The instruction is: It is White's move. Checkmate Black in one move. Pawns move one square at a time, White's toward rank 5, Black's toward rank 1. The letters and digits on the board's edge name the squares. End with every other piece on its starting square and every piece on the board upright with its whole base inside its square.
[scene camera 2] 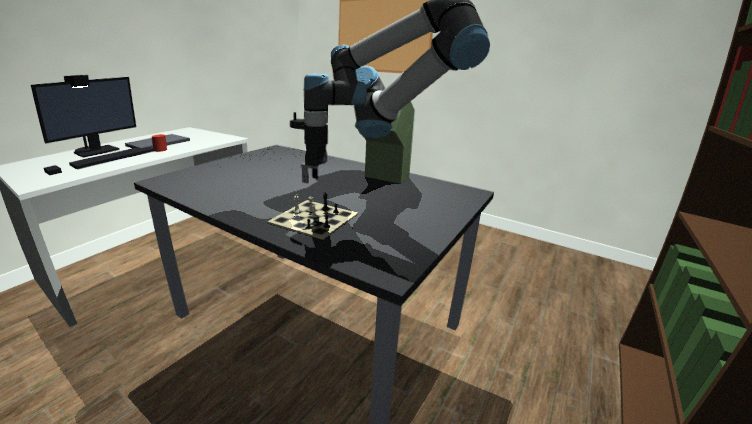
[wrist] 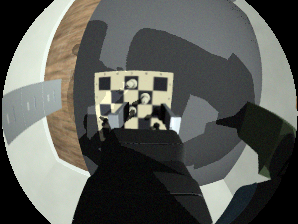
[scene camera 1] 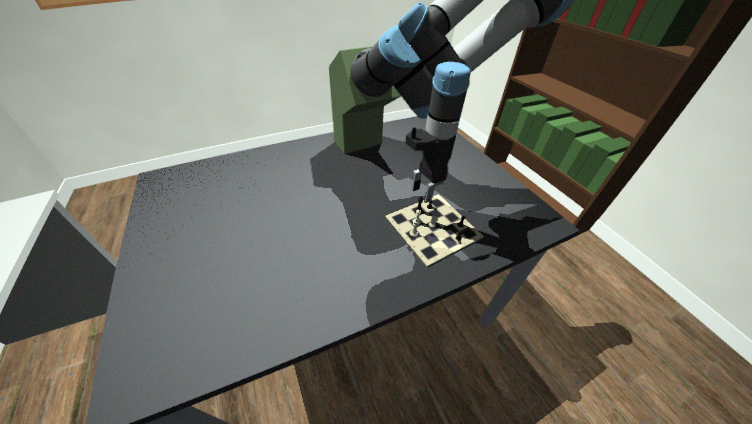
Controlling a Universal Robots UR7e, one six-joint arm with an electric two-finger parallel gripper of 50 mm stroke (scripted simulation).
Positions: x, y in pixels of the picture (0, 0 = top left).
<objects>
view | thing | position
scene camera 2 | gripper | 310, 180
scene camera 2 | chessboard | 297, 222
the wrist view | gripper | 144, 109
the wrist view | chessboard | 111, 92
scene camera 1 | gripper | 421, 195
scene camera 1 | chessboard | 431, 244
</objects>
